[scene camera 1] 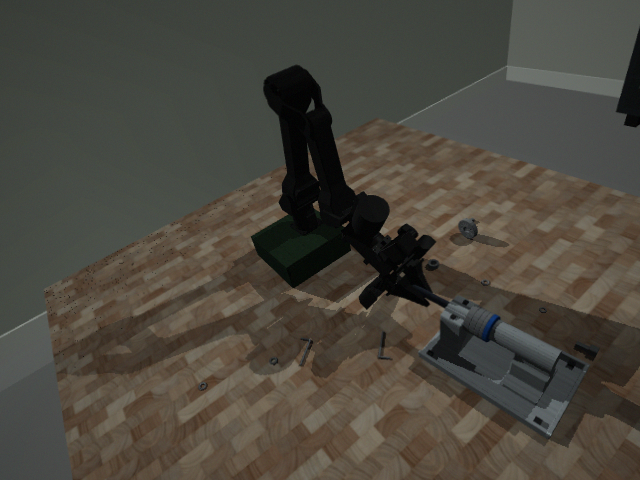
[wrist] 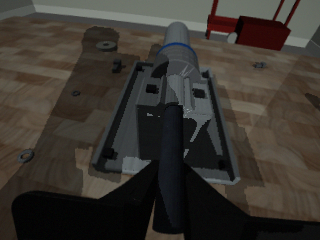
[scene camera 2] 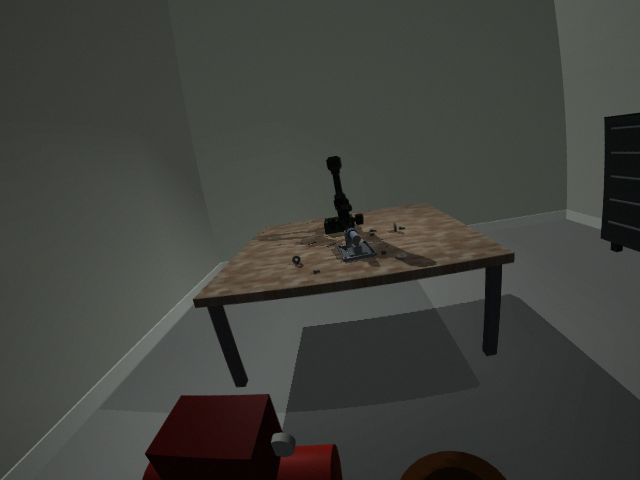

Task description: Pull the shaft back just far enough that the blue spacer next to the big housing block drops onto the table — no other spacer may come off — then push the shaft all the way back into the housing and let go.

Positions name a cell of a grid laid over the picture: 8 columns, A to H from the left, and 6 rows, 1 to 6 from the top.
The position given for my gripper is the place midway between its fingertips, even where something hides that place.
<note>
In view: my gripper (scene camera 1: F4), a dark shaft (wrist: E6) and a housing block (scene camera 1: G5).
My gripper also shows in the wrist view (wrist: E5). The housing block is seen too in scene camera 2 (scene camera 2: E4).
</note>
